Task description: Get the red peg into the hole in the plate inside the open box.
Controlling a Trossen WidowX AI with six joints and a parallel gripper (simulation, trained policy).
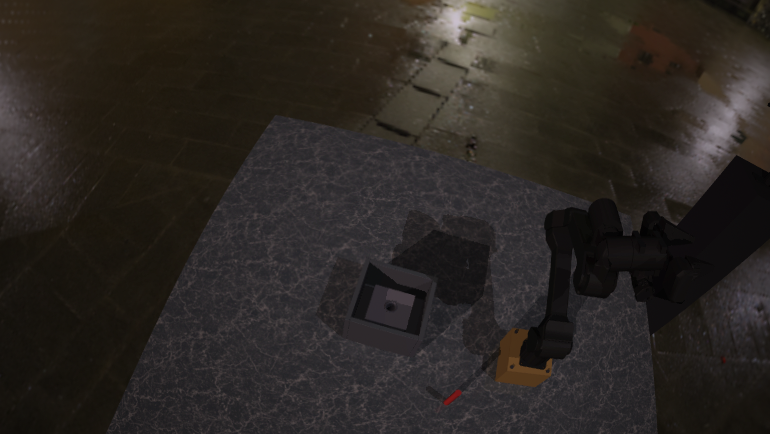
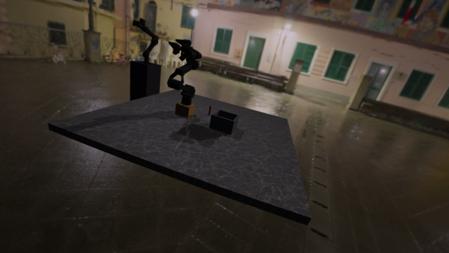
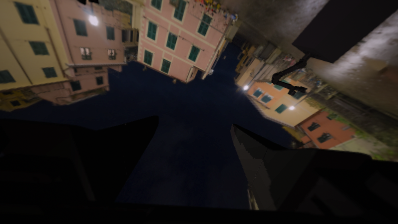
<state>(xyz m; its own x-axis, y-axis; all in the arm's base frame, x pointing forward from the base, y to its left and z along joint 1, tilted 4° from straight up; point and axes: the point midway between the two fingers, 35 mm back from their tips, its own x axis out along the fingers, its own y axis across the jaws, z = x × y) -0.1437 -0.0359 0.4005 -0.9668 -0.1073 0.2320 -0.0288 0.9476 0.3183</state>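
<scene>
My gripper tip is 460 mm above the red peg, 300 mm short of it and 160 mm to the right of it. Round my gripper tip: dark box 490 mm ahead, 470 mm below, 10 mm to the right; then grey plate 490 mm ahead, 450 mm below, 10 mm to the right.
</scene>
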